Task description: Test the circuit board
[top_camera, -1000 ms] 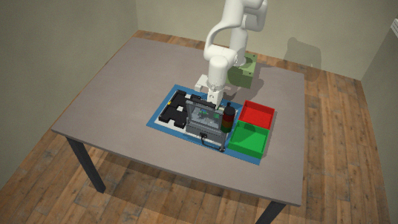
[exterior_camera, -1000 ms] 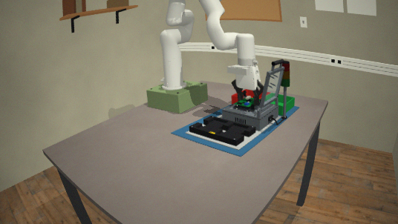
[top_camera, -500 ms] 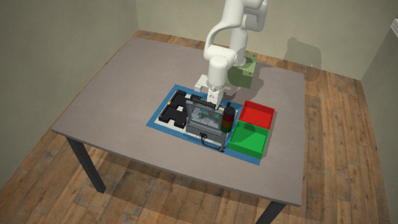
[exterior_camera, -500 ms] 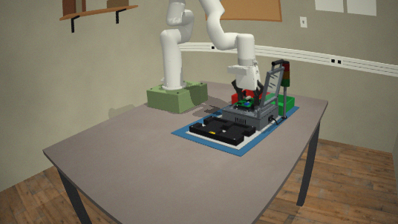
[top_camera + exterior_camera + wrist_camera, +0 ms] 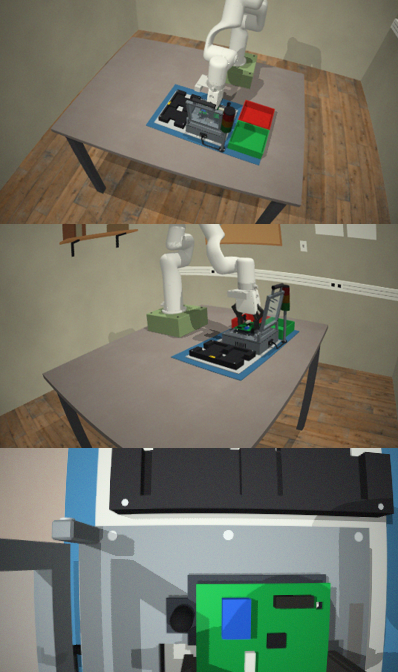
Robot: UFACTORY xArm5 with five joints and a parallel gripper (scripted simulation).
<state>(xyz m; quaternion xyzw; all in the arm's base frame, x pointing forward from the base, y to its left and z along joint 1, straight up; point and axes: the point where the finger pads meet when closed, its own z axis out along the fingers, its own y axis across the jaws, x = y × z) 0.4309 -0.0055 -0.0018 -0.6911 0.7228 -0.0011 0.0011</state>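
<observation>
Now: hand right at the green circuit board. From my hand the other things lie so: green bin: 200 mm to the left, 70 mm below, 60 mm ahead; clear lid: 120 mm ahead, 100 mm above, 10 mm to the right; nest: 10 mm to the left, 10 mm below, 10 mm ahead.
</observation>
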